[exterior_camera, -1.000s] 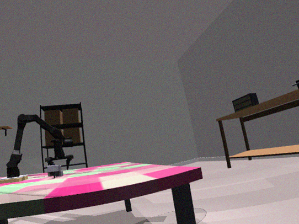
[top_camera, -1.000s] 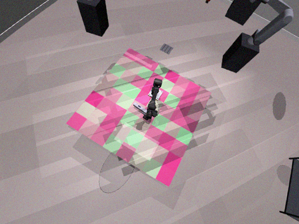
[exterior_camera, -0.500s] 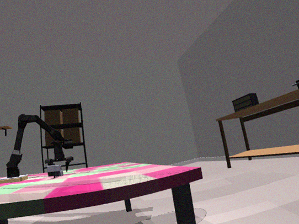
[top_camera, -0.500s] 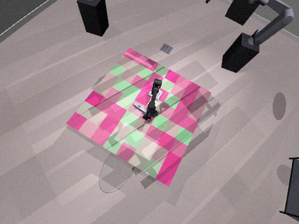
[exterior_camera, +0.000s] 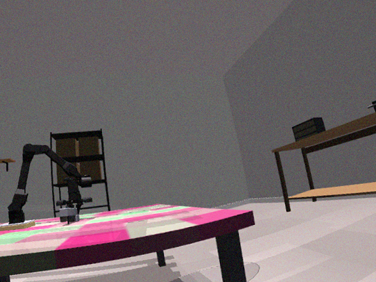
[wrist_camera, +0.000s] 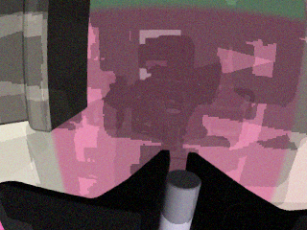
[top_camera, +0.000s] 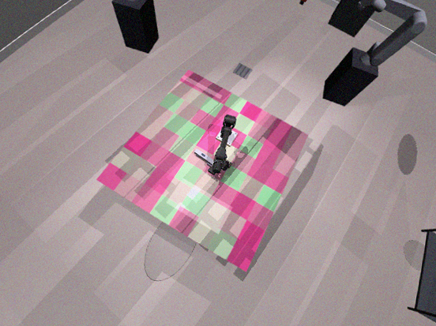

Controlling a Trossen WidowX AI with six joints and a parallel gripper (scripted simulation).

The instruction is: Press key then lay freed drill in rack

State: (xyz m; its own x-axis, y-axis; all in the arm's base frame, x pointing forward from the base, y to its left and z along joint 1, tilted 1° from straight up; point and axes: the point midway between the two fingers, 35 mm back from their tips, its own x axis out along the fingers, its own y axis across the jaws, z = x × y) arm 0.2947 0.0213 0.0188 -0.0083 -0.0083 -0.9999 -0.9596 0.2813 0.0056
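My gripper tip is now 5 cm to the left of the drill, 3 cm below it and 2 cm past it. From my gripper tip the other things lie so: grey fixture (11 cm to the right, 3 cm behind, 3 cm above); rack (7 cm to the left, 6 cm behind).
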